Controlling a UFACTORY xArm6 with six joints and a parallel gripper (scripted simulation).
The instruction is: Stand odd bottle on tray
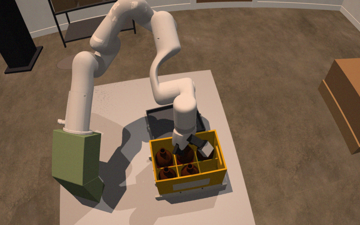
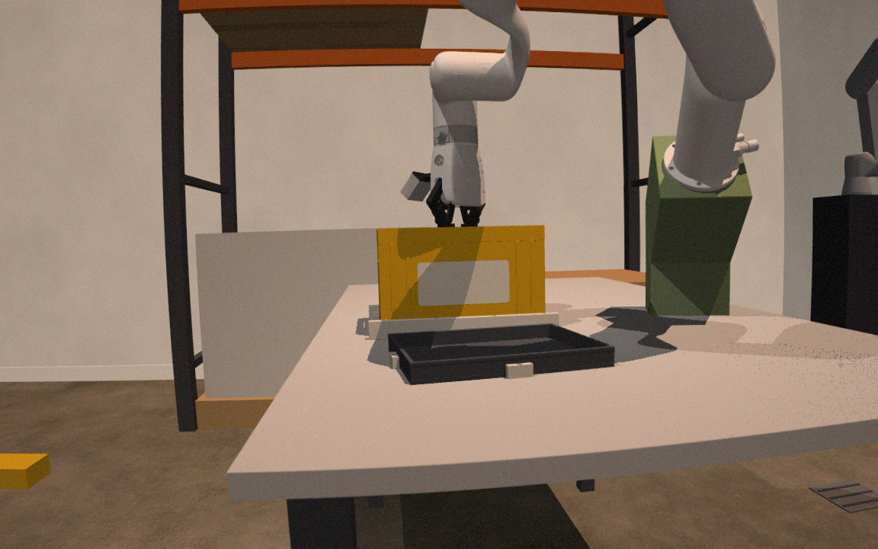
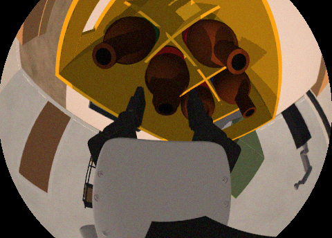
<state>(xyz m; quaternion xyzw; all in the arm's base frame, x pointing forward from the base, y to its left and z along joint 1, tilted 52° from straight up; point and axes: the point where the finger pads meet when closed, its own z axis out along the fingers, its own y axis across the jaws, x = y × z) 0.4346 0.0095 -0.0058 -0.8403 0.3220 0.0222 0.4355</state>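
The glass bottle is 7 cm below my hand. The rest, counted from my hand: yellow crate 7 cm below, 5 cm to the right, 1 cm ahead; then dark tray 23 cm to the left, 15 cm below, 5 cm behind.
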